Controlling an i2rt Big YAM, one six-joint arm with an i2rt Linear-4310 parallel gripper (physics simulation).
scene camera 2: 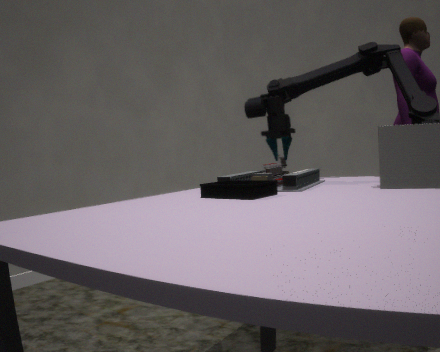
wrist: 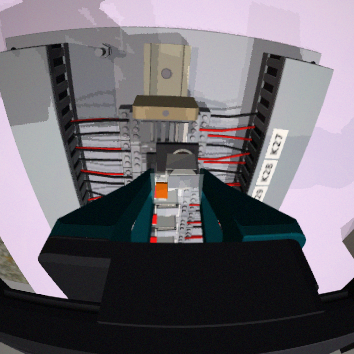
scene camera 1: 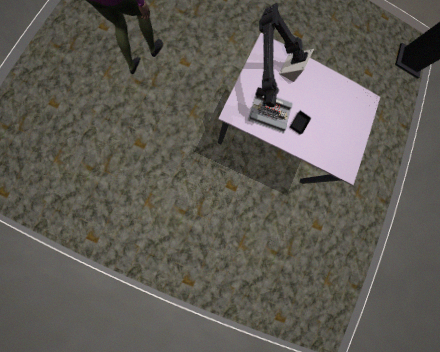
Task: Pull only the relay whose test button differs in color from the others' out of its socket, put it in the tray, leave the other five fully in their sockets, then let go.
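Frame: origin at the arm's base, x back, y right, z up, level; metres.
Seen in the pictures: gripper, fingertip midpoint: (scene camera 2: 281,160) (wrist: 176,176) (scene camera 1: 265,103); arm's base, link origin: (scene camera 2: 429,148) (scene camera 1: 299,58).
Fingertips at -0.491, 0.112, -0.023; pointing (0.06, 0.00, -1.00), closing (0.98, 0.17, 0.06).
Offsets run from my fingertips to a thing's top centre, as dx, dy, dz. "spot": to the spot under its first point. Level surfaces: height alone.
My gripper (scene camera 1: 270,103) (scene camera 2: 281,159) (wrist: 176,176) is shut on the relay with the orange test button @(+0.000, +0.004, +0.018) (scene camera 2: 283,162) (wrist: 161,190). The clear-cased relay is upright between the teal fingertips and appears raised above the row, over the socket board. Its underside is hidden in the wrist view. Other relays @(+0.001, -0.074, -0.007) (wrist: 165,222) with red test buttons stand in the row, partly hidden by the fingers; how fully they sit cannot be told. An exposed stretch of socket @(spot: -0.003, +0.010, -0.044) (wrist: 171,131) shows by the tan end block. The black tray @(+0.027, -0.337, -0.041) (scene camera 1: 301,122) (scene camera 2: 239,190) stands beside the board, with no relay visible in it.
Grey wire ducts @(+0.098, -0.065, -0.034) (scene camera 2: 301,178) (wrist: 295,107) flank the sockets, with red and black wires running to them. The tan end block @(-0.010, +0.027, -0.036) (wrist: 165,108) sits on the rail. The arm's pale base block (scene camera 1: 295,71) (scene camera 2: 410,157) stands on the table @(dz -0.077) (scene camera 1: 335,120). A person (scene camera 1: 132,30) (scene camera 2: 411,80) stands beyond the table.
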